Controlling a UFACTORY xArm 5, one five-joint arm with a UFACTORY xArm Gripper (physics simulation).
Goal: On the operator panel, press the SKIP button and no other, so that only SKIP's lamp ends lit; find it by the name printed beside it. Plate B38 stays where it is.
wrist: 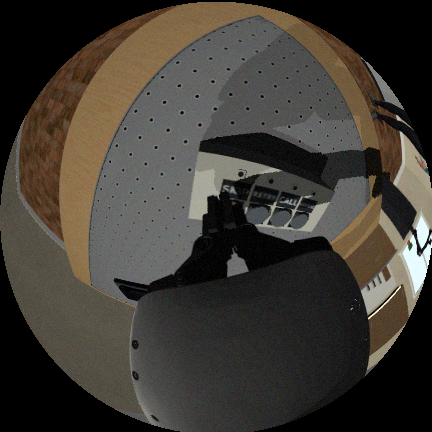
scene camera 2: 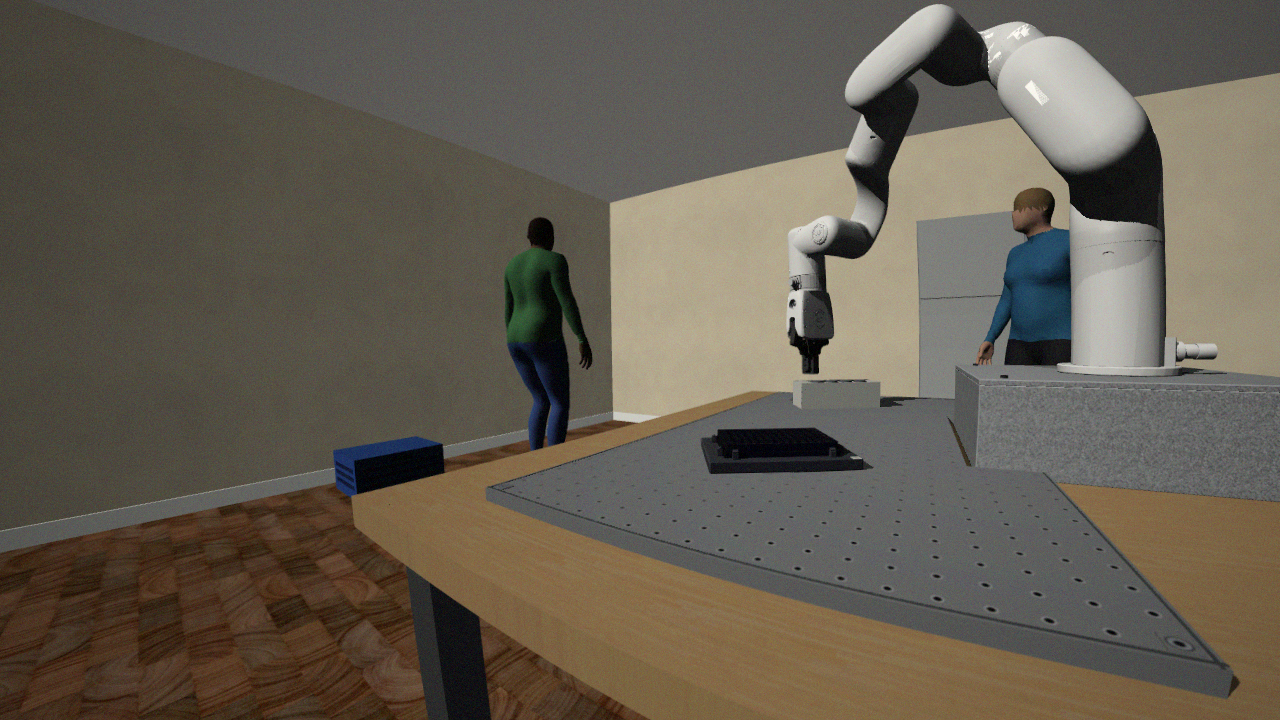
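Where they show: gripper, fingertip midpoint: (wrist: 222, 207) (scene camera 2: 810, 373); arm's base, link origin: (scene camera 2: 1115, 372).
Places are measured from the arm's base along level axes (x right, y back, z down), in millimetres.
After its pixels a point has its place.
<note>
The operator panel (scene camera 2: 836, 394) @[x 222, y -383, z 65 mm] (wrist: 200, 200) @[x 212, y -449, z 41 mm] is a pale box on the grey perforated board. In the wrist view the SKIP label (wrist: 228, 189) @[x 236, y -436, z 40 mm] shows in part, its first letters readable beside the fingers. The SKIP button is hidden behind them. The RETRY label and the CALL label (wrist: 288, 201) @[x 267, y -377, z 40 mm] stand further right, with round grey buttons below the row. Small dark lamps (wrist: 271, 181) @[x 268, y -411, z 40 mm] line the other side; none looks lit. My gripper (scene camera 2: 810, 369) @[x 226, y -437, z 24 mm] (wrist: 222, 207) @[x 226, y -437, z 24 mm] is shut and empty, pointing down just above the panel. Contact with a button cannot be seen. No B38 marking is readable.
A black ribbed block sits on a dark flat plate (scene camera 2: 750, 465) @[x -272, y -398, z 85 mm] on the grey board (scene camera 2: 859, 528) @[x -367, y -282, z 93 mm], nearer the scene camera. The arm's grey pedestal (scene camera 2: 1118, 438) @[x -147, y -50, z 56 mm] stands at the right. Two people stand beyond the table (scene camera 2: 572, 555). A blue crate (scene camera 2: 393, 465) is at the left.
</note>
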